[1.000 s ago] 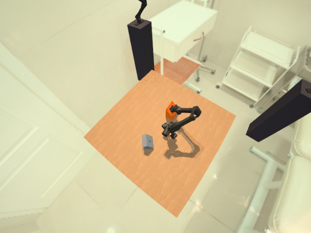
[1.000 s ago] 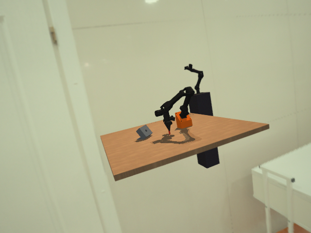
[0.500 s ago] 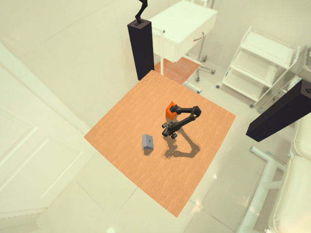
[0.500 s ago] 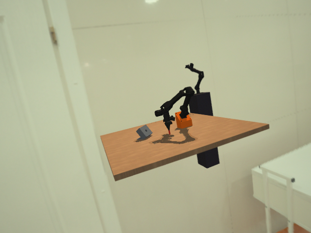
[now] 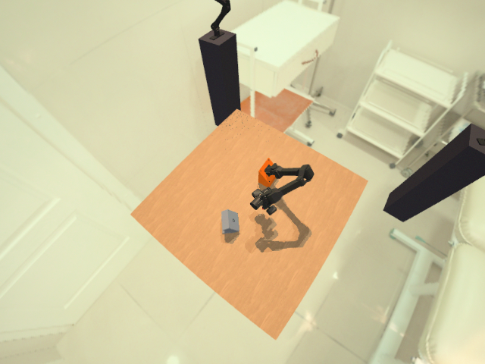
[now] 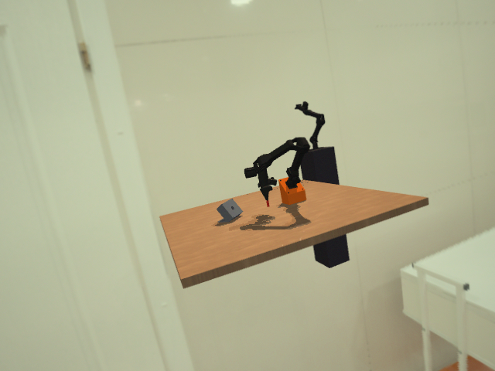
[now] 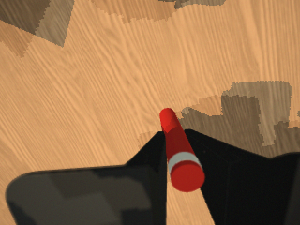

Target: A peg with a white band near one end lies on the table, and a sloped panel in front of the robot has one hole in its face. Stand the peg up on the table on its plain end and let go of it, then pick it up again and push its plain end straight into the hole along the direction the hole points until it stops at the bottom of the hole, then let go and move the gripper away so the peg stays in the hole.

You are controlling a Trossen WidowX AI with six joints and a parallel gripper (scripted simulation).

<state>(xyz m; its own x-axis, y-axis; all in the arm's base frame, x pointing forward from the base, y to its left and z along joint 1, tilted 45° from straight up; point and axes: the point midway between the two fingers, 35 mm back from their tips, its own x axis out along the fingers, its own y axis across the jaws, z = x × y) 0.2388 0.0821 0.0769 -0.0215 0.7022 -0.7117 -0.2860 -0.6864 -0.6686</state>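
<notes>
Right now the sloped panel is 20 cm ahead of my gripper tip, 13 cm to the right of it and 3 cm below it. Round my gripper tip: red peg (2 cm above).
</notes>
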